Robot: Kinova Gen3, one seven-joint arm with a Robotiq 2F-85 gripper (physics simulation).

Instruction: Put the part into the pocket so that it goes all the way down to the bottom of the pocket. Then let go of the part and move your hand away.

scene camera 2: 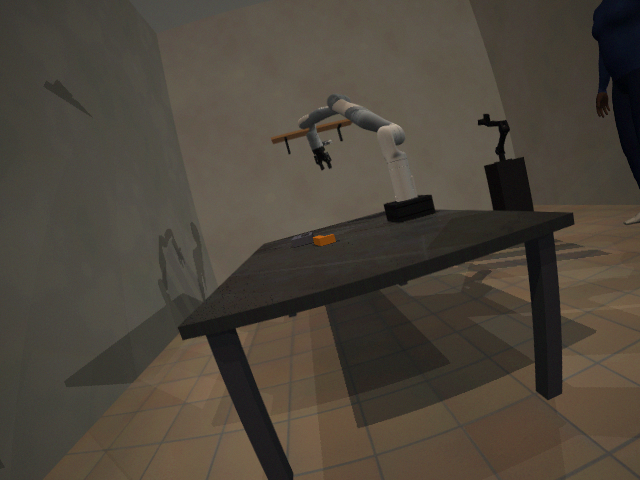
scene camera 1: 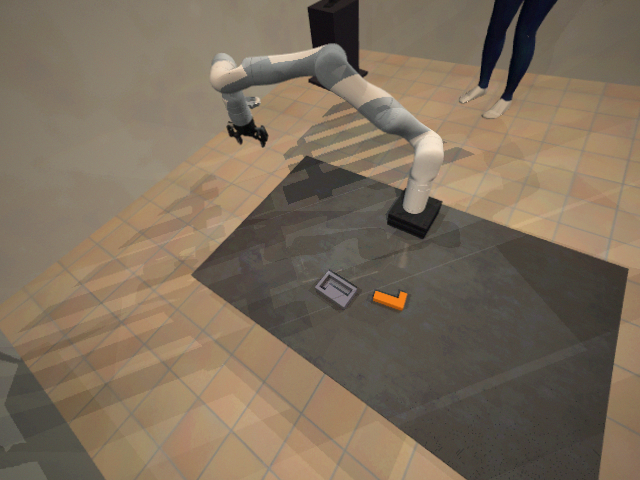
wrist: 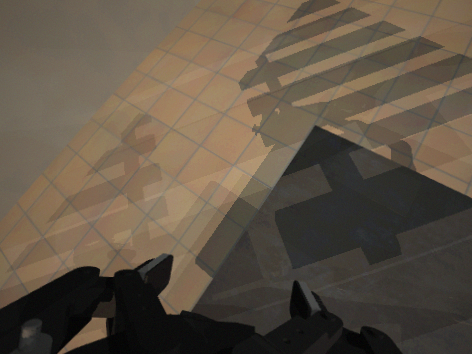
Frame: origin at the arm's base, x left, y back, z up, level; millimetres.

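Where they show: gripper, between the fingertips: (scene camera 2: 326, 169) (scene camera 1: 252, 144) (wrist: 230, 281); arm's base, origin of its link: (scene camera 2: 406, 199) (scene camera 1: 413, 205).
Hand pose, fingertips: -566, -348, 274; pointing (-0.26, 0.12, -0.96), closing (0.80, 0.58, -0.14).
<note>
Things, the pixels of their top centre, and the offset from my fingertips, as dx, dy, dz. Level surfaces: height alone.
- orange L-shaped part, centre of its top: (scene camera 2: 322, 235) (scene camera 1: 390, 295) +734, -27, -323
- grey block, centre of its top: (scene camera 1: 335, 287) (scene camera 2: 302, 235) +564, -142, -317
- dark table, height of its surface: dz -353
An orange L-shaped part (scene camera 1: 391, 299) (scene camera 2: 324, 239) lies flat on the dark table top. Beside it, a small distance apart, sits a grey block (scene camera 1: 337, 296) (scene camera 2: 301, 238) with a recessed L-shaped pocket in its top, best seen in scene camera 1. My gripper (scene camera 1: 251, 140) (scene camera 2: 324, 166) (wrist: 230, 281) is open and empty. It hangs high above and well away from both, out near the table's far corner. The part and the pocket block do not show in the wrist view.
The dark table (scene camera 1: 465, 361) (scene camera 2: 361, 268) (wrist: 425, 295) carries the arm's black base (scene camera 1: 415, 217) (scene camera 2: 409, 207). A dark pedestal (scene camera 1: 341, 31) (scene camera 2: 509, 183) stands on the floor behind, with a small black arm (scene camera 2: 501, 136) on it. A person (scene camera 1: 522, 46) (scene camera 2: 622, 77) stands beyond the table. A wooden shelf (scene camera 2: 289, 135) hangs on the wall.
</note>
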